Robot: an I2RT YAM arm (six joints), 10 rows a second.
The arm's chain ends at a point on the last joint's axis. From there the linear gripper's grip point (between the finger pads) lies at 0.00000 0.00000 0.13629 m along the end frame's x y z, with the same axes.
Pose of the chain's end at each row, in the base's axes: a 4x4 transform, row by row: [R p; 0 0 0 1], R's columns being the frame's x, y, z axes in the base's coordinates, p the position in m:
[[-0.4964 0.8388 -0.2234 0.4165], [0.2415 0.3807 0.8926 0.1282], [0.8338 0.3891 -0.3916 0.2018], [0 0 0 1]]
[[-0.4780 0.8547 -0.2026 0.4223], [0.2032 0.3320 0.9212 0.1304], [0.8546 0.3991 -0.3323 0.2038], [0 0 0 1]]
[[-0.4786 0.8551 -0.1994 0.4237], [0.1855 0.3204 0.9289 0.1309], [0.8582 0.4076 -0.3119 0.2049], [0 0 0 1]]
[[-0.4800 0.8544 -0.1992 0.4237], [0.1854 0.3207 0.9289 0.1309], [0.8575 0.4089 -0.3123 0.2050], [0 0 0 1]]
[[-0.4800 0.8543 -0.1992 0.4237], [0.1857 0.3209 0.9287 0.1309], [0.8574 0.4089 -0.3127 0.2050], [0 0 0 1]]
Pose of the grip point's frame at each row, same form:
[[-0.4964 0.8388 -0.2234 0.3861], [0.2415 0.3807 0.8926 0.2499], [0.8338 0.3891 -0.3916 0.1484], [0 0 0 1]]
[[-0.4780 0.8547 -0.2026 0.3947], [0.2032 0.3320 0.9212 0.2560], [0.8546 0.3991 -0.3323 0.1585], [0 0 0 1]]
[[-0.4786 0.8551 -0.1994 0.3965], [0.1855 0.3204 0.9289 0.2575], [0.8582 0.4076 -0.3119 0.1624], [0 0 0 1]]
[[-0.4800 0.8544 -0.1992 0.3966], [0.1854 0.3207 0.9289 0.2575], [0.8575 0.4089 -0.3123 0.1624], [0 0 0 1]]
[[-0.4800 0.8543 -0.1992 0.3966], [0.1857 0.3209 0.9287 0.2575], [0.8574 0.4089 -0.3127 0.1624], [0 0 0 1]]

